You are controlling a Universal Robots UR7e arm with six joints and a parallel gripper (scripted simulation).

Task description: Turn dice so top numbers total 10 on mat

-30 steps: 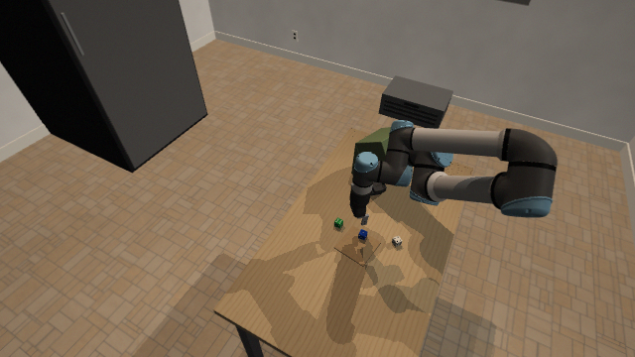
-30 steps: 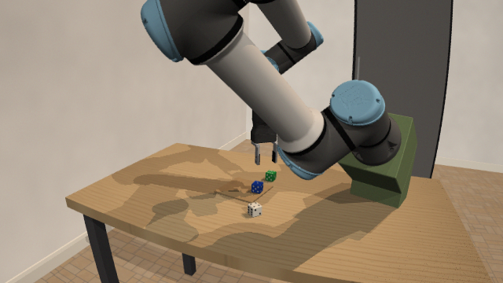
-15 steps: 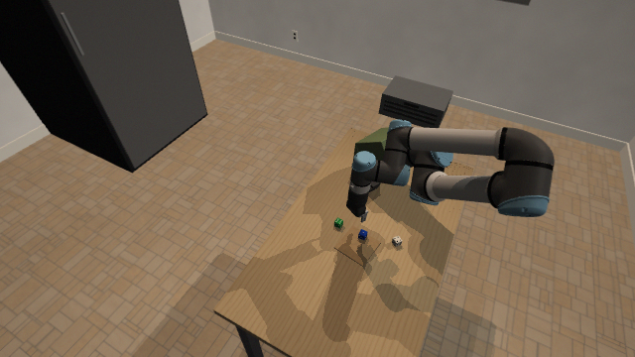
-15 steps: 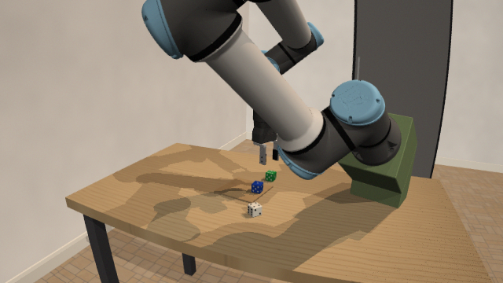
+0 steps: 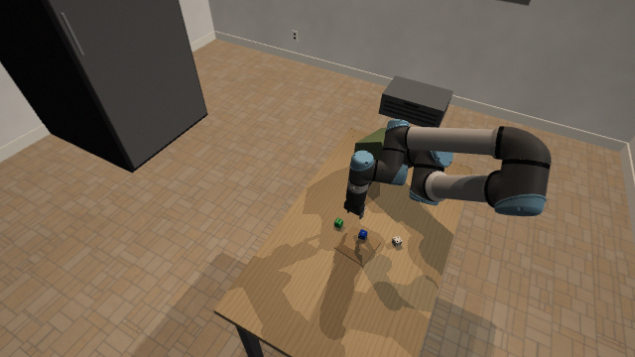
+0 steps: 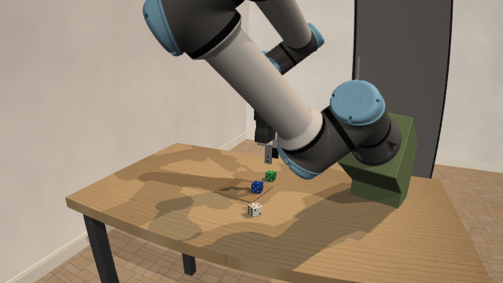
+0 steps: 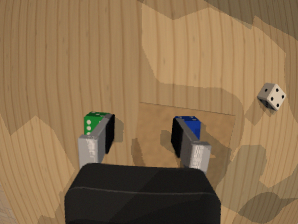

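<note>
My hand is 100 mm above the green die, 60 mm to the left of it and 30 mm short of it. From my hand the other things lie so: tan mat: 110 mm below, 60 mm to the left, 60 mm ahead; blue die: 90 mm below, 60 mm to the left, 20 mm ahead; white die: 190 mm to the left, 100 mm below, 40 mm behind.
</note>
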